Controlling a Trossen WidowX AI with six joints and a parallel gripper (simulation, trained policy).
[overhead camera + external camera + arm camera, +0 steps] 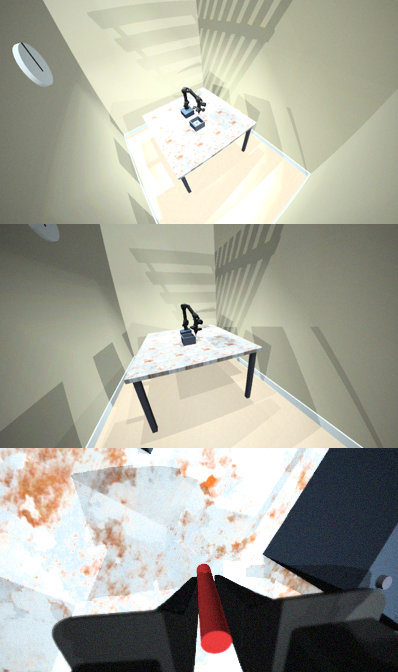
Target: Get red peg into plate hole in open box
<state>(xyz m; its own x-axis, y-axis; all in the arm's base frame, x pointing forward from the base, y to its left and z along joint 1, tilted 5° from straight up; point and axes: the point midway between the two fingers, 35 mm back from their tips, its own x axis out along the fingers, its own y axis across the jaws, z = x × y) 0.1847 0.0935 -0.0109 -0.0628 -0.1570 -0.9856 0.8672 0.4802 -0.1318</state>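
Right now the plate is 16 cm ahead of my gripper tip, 16 cm to the right of it and 1 cm below it. The rest, counted from my gripper tip: box 16 cm ahead, 16 cm to the right, 2 cm below; red peg 1 cm above.
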